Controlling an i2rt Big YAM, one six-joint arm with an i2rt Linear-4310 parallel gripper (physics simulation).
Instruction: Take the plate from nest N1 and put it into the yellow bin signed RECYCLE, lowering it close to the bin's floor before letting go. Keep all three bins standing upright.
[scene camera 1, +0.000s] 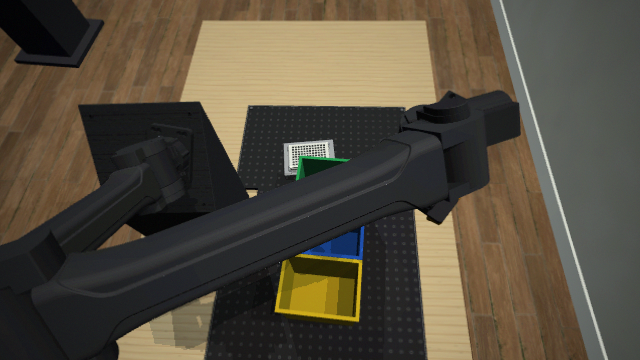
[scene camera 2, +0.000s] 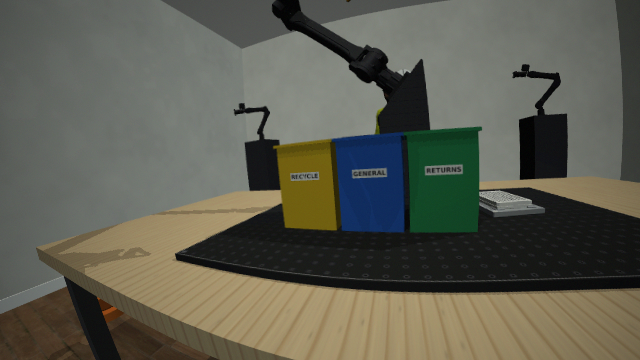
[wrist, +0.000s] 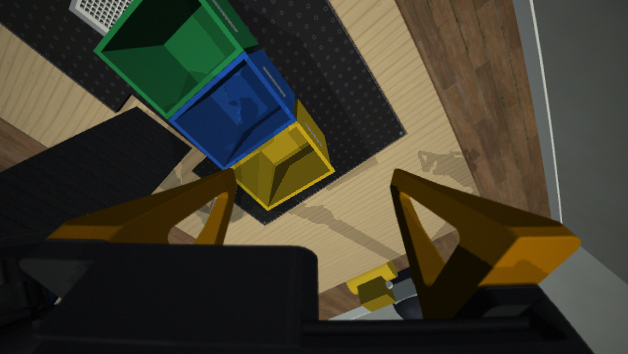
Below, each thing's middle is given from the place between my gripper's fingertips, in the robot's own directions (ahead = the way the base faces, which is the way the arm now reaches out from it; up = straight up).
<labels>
Now: the blue general bin (scene camera 2: 370, 168) 350 mm below my hand, 140 mm behind it and 30 mm to the left of it. Round my hand: green returns bin (wrist: 167, 59) 350 mm below, 160 mm to the left, 140 mm behind; then yellow recycle bin (scene camera 1: 323, 289) 350 mm below, 140 mm behind, 100 mm to the right; then white gridded plate (scene camera 2: 498, 199) 420 mm below, 320 mm to the left, 230 mm behind.
</labels>
